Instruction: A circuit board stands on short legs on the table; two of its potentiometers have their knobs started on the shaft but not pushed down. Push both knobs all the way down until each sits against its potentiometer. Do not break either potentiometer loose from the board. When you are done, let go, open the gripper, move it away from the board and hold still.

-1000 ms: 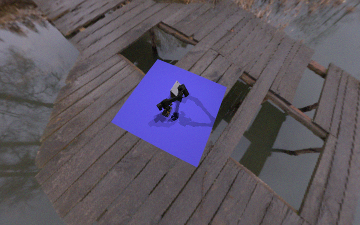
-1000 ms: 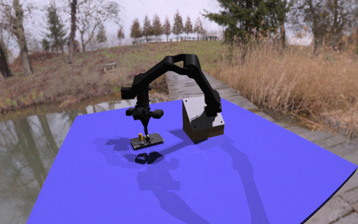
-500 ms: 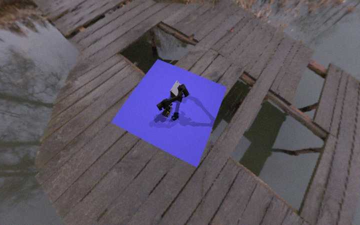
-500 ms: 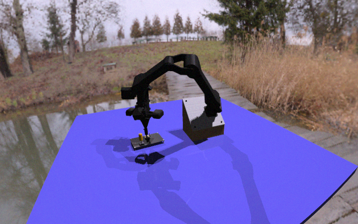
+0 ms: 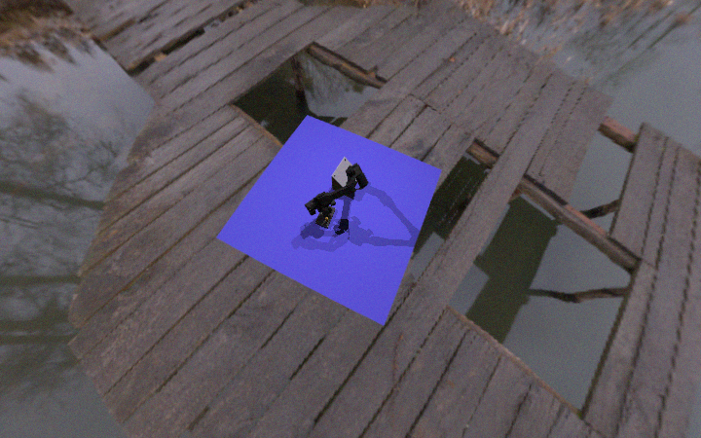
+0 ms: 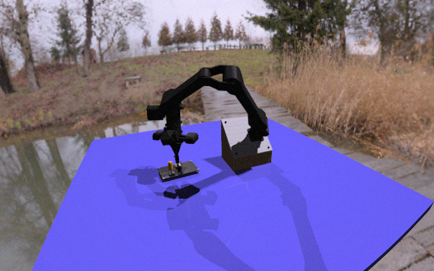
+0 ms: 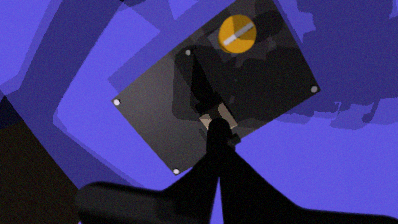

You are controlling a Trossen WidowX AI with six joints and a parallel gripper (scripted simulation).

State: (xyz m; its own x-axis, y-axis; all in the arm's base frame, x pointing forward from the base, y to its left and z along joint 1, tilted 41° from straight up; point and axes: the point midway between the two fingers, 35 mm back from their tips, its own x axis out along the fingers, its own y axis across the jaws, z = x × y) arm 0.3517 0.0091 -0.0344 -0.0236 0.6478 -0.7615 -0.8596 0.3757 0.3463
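The black knob lies 1 cm below my gripper tip. The rest, counted from my gripper tip: orange knob: 6 cm to the left, 3 cm ahead, 1 cm below.
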